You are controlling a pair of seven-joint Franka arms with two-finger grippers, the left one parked.
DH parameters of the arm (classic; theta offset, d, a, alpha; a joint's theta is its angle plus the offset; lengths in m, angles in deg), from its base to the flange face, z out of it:
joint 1: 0 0.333 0 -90
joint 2: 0 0 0 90
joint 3: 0 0.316 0.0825 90
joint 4: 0 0 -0.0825 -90
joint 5: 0 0.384 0 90
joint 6: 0 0 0.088 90
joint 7: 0 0.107 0 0
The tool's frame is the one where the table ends.
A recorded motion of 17 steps. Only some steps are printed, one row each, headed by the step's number.
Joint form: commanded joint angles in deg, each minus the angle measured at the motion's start. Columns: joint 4, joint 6, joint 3, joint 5, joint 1, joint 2, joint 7.
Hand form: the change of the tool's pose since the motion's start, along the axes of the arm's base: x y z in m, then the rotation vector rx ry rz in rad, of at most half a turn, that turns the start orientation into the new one. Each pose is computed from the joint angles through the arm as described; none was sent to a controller.
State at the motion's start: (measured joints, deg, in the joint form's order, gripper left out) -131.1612 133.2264 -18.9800 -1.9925 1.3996 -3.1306 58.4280
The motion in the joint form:
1: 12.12 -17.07 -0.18 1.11 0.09 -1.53 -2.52
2: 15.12 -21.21 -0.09 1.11 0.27 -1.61 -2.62
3: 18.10 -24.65 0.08 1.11 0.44 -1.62 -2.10
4: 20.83 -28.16 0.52 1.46 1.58 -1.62 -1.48
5: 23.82 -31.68 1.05 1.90 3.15 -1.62 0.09
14: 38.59 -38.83 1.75 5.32 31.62 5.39 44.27
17: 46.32 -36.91 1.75 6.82 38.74 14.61 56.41
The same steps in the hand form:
1: 0.0145 -0.0082 0.0833 0.0365 0.0528 0.0279
2: 0.0167 -0.0070 0.1024 0.0420 0.0705 0.0337
3: 0.0193 -0.0051 0.1221 0.0442 0.0781 0.0298
4: 0.0237 0.0090 0.1396 0.0524 0.0900 0.0445
5: 0.0286 0.0283 0.1594 0.0605 0.0978 0.0519
14: 0.0558 0.3210 0.2075 0.0834 0.1002 -0.2157
17: 0.0702 0.4218 0.1826 0.0718 0.0813 -0.3021

